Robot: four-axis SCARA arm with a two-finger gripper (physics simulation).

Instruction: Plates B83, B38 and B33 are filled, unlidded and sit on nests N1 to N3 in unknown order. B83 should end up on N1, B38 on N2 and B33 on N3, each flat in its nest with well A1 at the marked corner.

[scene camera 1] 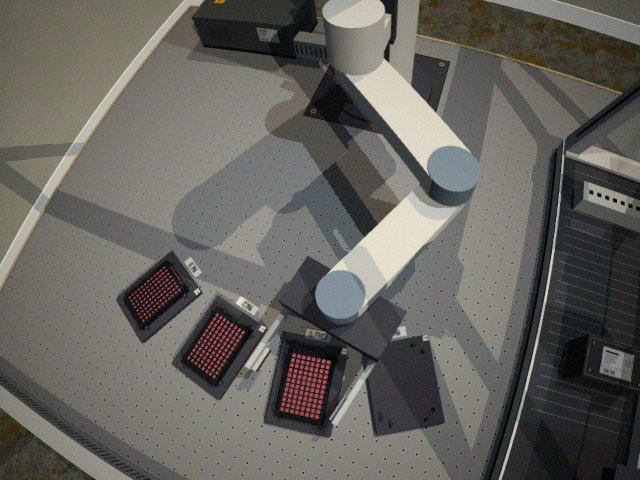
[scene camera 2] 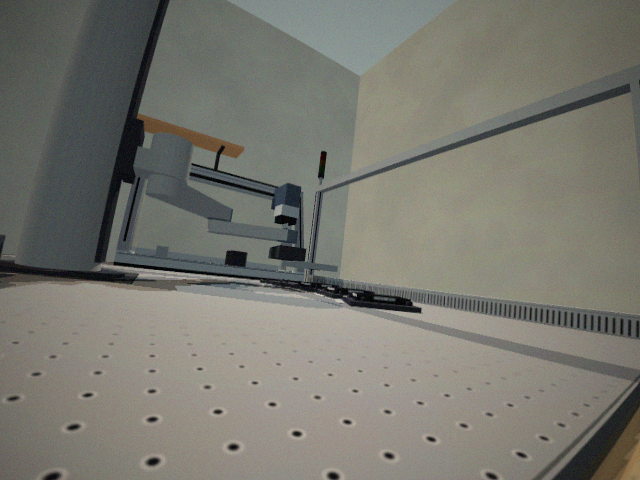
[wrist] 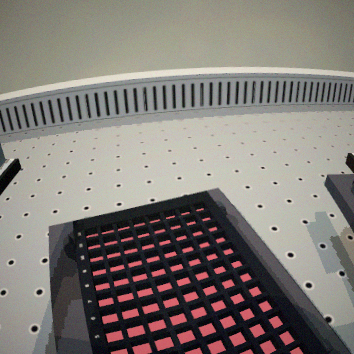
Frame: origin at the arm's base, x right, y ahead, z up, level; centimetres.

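Seen in the pictures: gripper, fingertip midpoint: (scene camera 1: 290, 396) (scene camera 2: 327, 268) (wrist: 181, 138).
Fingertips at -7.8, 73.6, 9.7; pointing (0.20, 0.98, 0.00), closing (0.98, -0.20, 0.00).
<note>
Pixels of each thing's top centre, then the offset from my fingertips to it, as dx, dy, dz. "*": a spot on its surface instead.
- dark plate with red-filled wells, top centre: (wrist: 176, 287) (scene camera 1: 305, 385) (scene camera 2: 319, 283) -0.8, -2.4, -5.8
- second filled plate at its top centre: (scene camera 1: 214, 345) (scene camera 2: 349, 289) +17.6, -2.8, -5.8
- nest N2 at a spot on its surface: (scene camera 1: 219, 392) * +13.7, +5.0, -7.2
- third filled plate at its top centre: (scene camera 1: 153, 293) (scene camera 2: 379, 295) +34.7, -7.0, -5.8
- nest N3 at a spot on its surface: (scene camera 1: 144, 335) * +33.3, +1.5, -7.2
- Nest N1 at its top centre: (scene camera 1: 403, 384) (scene camera 2: 285, 279) -16.9, -8.4, -6.2
- black box at a spot on its surface: (scene camera 1: 248, 28) * +44.9, -77.1, +0.7
My gripper (scene camera 1: 294, 392) (scene camera 2: 330, 267) (wrist: 181, 138) is open and empty, raised above the OUT nest (scene camera 1: 271, 415) (wrist: 65, 280), fingers wide apart. A dark plate with red-filled wells (scene camera 1: 305, 384) (wrist: 160, 290) sits on that nest, turned slightly against the fingers in the wrist view. A second filled plate (scene camera 1: 217, 345) sits on nest N2 (scene camera 1: 219, 392). A third filled plate (scene camera 1: 156, 293) sits on nest N3 (scene camera 1: 144, 335). Nest N1 (scene camera 1: 405, 384), at the right, bears no plate; its label is mostly hidden by the gripper housing. Plate names and the A1 wells are unreadable.
A black box (scene camera 1: 248, 28) stands at the back left beside the arm's base plate (scene camera 1: 431, 77). A dark rail and fence (scene camera 1: 555, 206) run along the right. A slotted border (wrist: 200, 95) runs along the table's front edge. A signal tower (scene camera 2: 322, 165) stands far back.
</note>
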